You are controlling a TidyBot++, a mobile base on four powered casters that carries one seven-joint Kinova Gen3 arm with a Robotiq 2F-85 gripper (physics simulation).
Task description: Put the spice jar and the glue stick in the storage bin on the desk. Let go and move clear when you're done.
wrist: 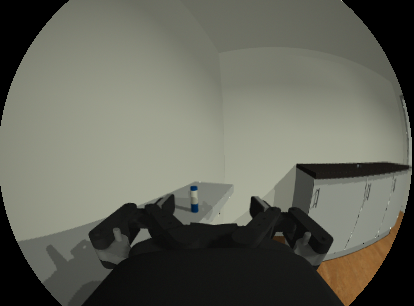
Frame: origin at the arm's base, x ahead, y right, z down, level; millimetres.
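Seen in the pictures: gripper, fingertip midpoint: (212,204).
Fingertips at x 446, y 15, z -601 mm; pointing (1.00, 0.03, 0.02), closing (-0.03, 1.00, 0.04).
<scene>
A point is followed by its place in that frame.
A small upright cylinder with a blue top, a white middle and a blue base, which looks like the glue stick (194,199) @[x 719, y -32, z -500 mm], stands on a grey wall-side shelf or desk top (218,192) @[x 930, y 65, z -454 mm]. My gripper (212,204) @[x 446, y 15, z -601 mm] is open with nothing between its fingers. The cylinder shows beyond the fingertips, nearer the left finger than the right one. The spice jar and the storage bin do not show in this view.
A long plain wall (125,125) @[x 711, y -273, z -754 mm] runs along the left behind the grey top. A white cabinet (340,210) @[x 820, y 1007, z -211 mm] with a dark counter top (345,170) @[x 844, y 1002, z -513 mm] stands at the right on the wooden floor (360,272). The arm's shadow falls at the lower left.
</scene>
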